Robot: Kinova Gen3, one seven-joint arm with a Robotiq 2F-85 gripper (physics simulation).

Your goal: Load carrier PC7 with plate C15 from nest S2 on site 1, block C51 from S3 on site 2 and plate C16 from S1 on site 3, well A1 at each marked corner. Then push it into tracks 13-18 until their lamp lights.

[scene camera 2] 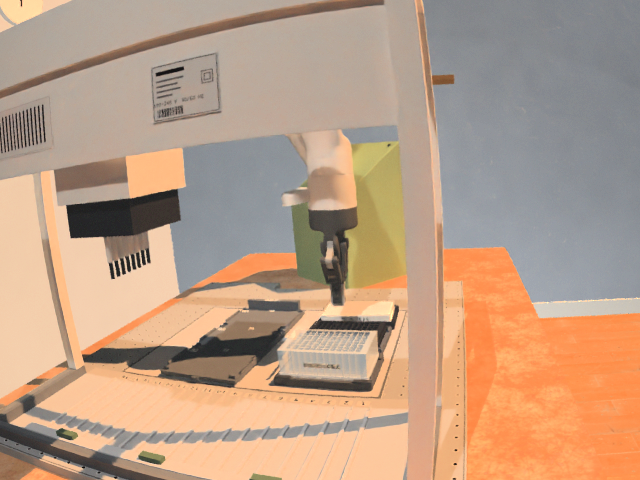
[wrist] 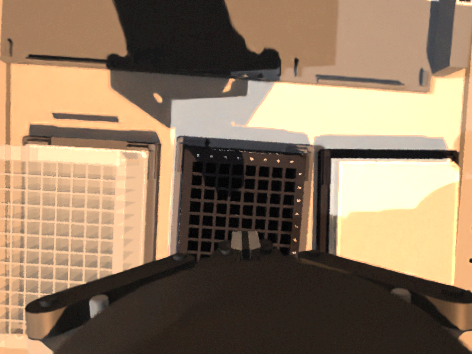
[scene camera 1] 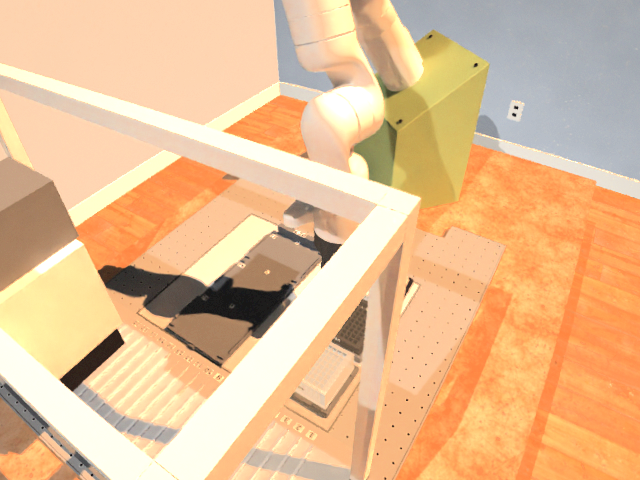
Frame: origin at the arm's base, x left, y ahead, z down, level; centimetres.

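Seen in the pictures: gripper, fingertip midpoint: (scene camera 2: 338, 304) (wrist: 245, 249); arm's base at its link origin: (scene camera 1: 404, 76).
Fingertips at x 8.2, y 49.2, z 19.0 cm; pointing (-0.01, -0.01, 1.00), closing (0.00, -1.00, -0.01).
Pixels of each thing's top centre, then the offset from my fingertips to it. "*": a spot on its surface instead.
- dark gridded block at its top centre: (wrist: 239, 242) (scene camera 2: 344, 329) (scene camera 1: 339, 316) dz +4.3, dx +0.7, dy +0.3 cm
- grey-brown carrier at its top centre: (scene camera 2: 239, 327) (scene camera 1: 250, 280) dz +3.9, dx -17.6, dy +0.8 cm
- white frame beam at a spot on its surface: (scene camera 1: 289, 335) * dz -41.1, dx +14.2, dy +34.4 cm
- post at a spot on its surface: (scene camera 2: 418, 258) * dz -17.5, dx +13.5, dy +43.1 cm
- pipetting head at a spot on its surface: (scene camera 2: 124, 214) * dz -21.4, dx -9.5, dy +41.0 cm
My gripper (scene camera 2: 337, 301) (wrist: 245, 249) is shut and empty, pointing down over the labware row; in scene camera 1 its fingers are hidden by the frame. A dark gridded block (scene camera 1: 351, 326) (scene camera 2: 352, 326) (wrist: 300, 210) sits in the middle of the row, below the fingertips in the wrist view. A clear, tall-walled well plate (scene camera 1: 325, 373) (scene camera 2: 326, 353) (wrist: 60, 215) sits at the track end. A pale flat-topped plate (scene camera 2: 361, 311) (wrist: 400, 220) sits at the back end. The grey-brown carrier (scene camera 1: 268, 268) (scene camera 2: 242, 338) (wrist: 305, 30) lies beside the row with bare sites. Nest labels are not readable.
A white frame beam (scene camera 1: 289, 335) and post (scene camera 2: 418, 258) stand in front of the row. A pipetting head (scene camera 2: 124, 214) hangs at the left. Ridged tracks (scene camera 1: 149, 377) (scene camera 2: 206, 413) lie in front of the carrier. An olive pedestal (scene camera 1: 434, 139) (scene camera 2: 377, 227) stands behind.
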